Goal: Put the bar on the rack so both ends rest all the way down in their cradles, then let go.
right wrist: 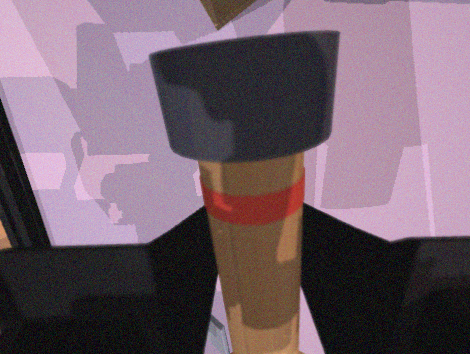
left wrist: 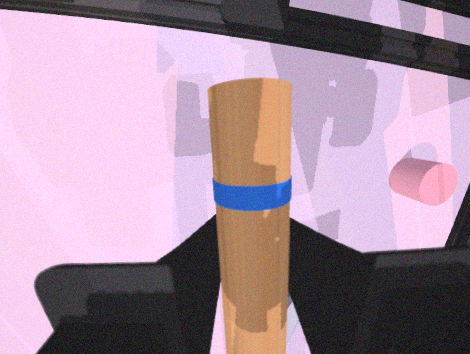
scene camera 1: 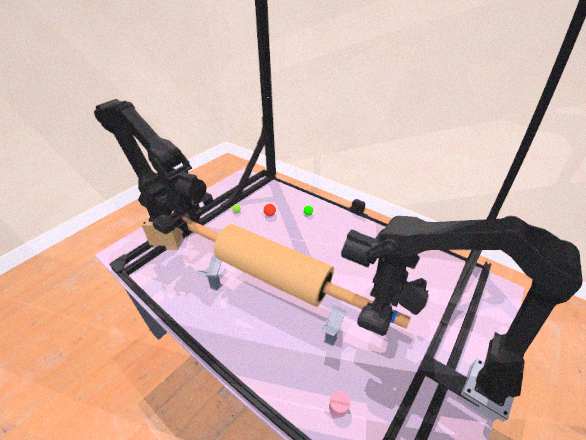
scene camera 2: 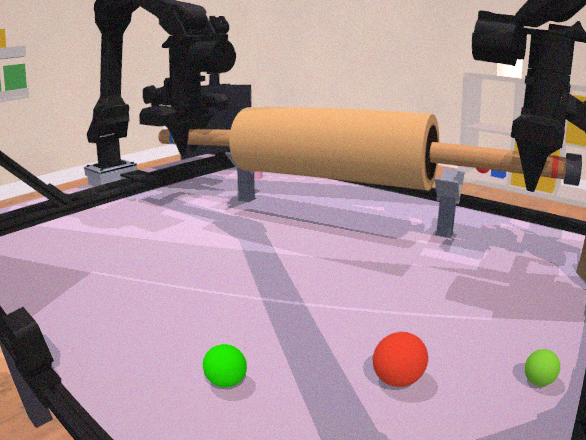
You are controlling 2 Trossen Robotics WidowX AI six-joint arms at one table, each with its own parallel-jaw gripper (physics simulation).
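Places are measured from the left arm's base along level axes (x ahead, y left, z up), in metres.
Pixels of known places: left gripper, between the fingertips: (left wrist: 247, 218) (scene camera 2: 187, 153); right gripper, between the fingertips: (right wrist: 251, 205) (scene camera 1: 191, 232) (scene camera 2: 531, 188); left arm's base, origin of its link: (scene camera 1: 492, 386) (scene camera 2: 109, 164); right arm's base, origin of its link: (scene camera 1: 160, 215).
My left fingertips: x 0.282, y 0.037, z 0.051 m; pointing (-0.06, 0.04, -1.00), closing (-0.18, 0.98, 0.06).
Observation:
For each thing: its top centre in the pictures, then the offset to it from my left fingertips. "pt": a spot on its surface instead.
- dark end cap, a spot on its surface: (right wrist: 250, 100) pt 0.639 m ahead, 0.121 m left, 0.074 m up
- light green ball, centre of its top: (scene camera 2: 547, 352) (scene camera 1: 236, 205) 0.676 m ahead, 0.138 m right, 0.059 m down
- red ball, centre of its top: (scene camera 2: 404, 336) (scene camera 1: 269, 204) 0.562 m ahead, 0.206 m right, 0.045 m down
- pink cylinder, centre of its top: (left wrist: 439, 185) (scene camera 1: 340, 401) 0.027 m back, 0.194 m left, 0.056 m down
The wooden bar with a thick tan roll (scene camera 1: 274, 265) (scene camera 2: 332, 145) is held nearly level above the rack. The rack's two grey cradle posts (scene camera 1: 333, 322) (scene camera 1: 214, 274) (scene camera 2: 446, 212) (scene camera 2: 246, 184) stand on the table; bar and cradles look apart, with the cradle at the right of scene camera 2 just below the bar. The other cradle is partly hidden by the roll there. My left gripper (scene camera 1: 376, 316) (scene camera 2: 184, 142) (left wrist: 247, 218) is shut on the bar inside its blue band. My right gripper (scene camera 2: 532, 165) (right wrist: 251, 205) is shut on the bar inside its red band, near the dark end cap (right wrist: 250, 100).
A light green ball (scene camera 1: 236, 208) (scene camera 2: 542, 367), a red ball (scene camera 1: 269, 210) (scene camera 2: 400, 359) and a green ball (scene camera 1: 308, 210) (scene camera 2: 225, 365) lie on the table. A pink cylinder (scene camera 1: 340, 403) (left wrist: 425, 181) lies near its edge. A tan block (scene camera 1: 161, 236) is beneath my right gripper.

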